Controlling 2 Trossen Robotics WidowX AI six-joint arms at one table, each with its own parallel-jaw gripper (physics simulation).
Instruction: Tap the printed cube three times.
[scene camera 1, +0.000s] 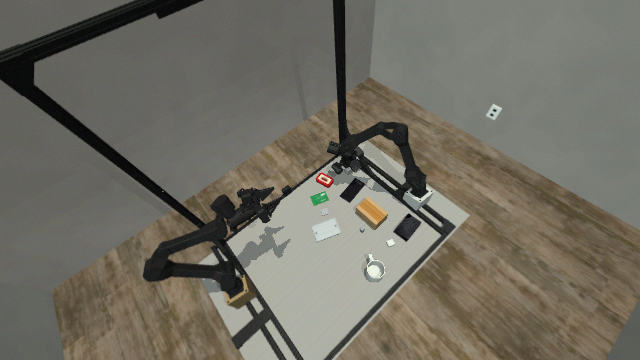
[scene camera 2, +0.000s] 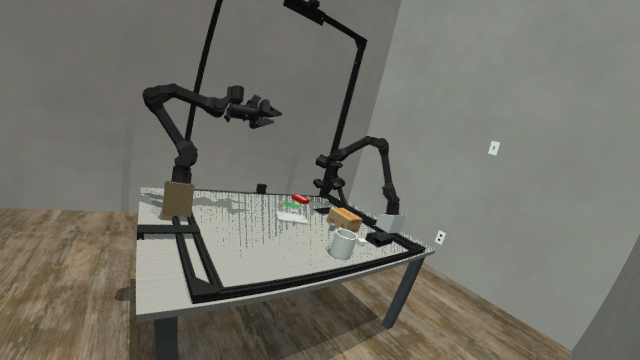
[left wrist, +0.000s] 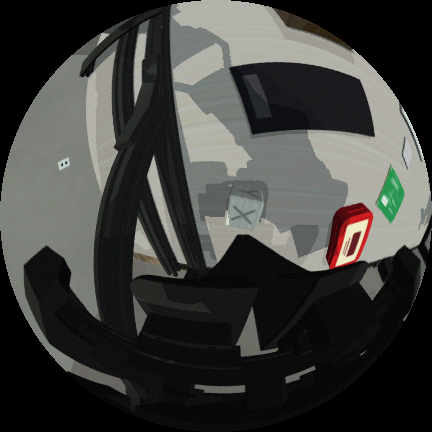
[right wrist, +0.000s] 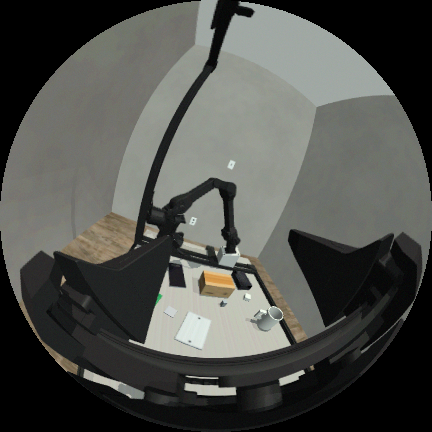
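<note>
The printed cube (left wrist: 245, 210) is light grey with dark X marks on its faces. In the left wrist view it sits on the table just beyond the fingertips; a small gap or contact cannot be told. My left gripper (scene camera 1: 347, 167) (scene camera 2: 325, 192) (left wrist: 241, 239) is shut and empty, pointing down low over the table's back right corner. The gripper and its shadow largely hide the cube in the scene views. My right gripper (scene camera 1: 275, 196) (scene camera 2: 277, 118) is open and empty, high above the table's back left part.
A red case (scene camera 1: 324, 180) (left wrist: 350, 236) and a black flat slab (scene camera 1: 352, 190) (left wrist: 305, 100) lie near the left gripper. A green board (scene camera 1: 319, 198), a white plate (scene camera 1: 326, 230), an orange-brown box (scene camera 1: 371, 212), a dark box (scene camera 1: 407, 227) and a mug (scene camera 1: 374, 270) are farther off.
</note>
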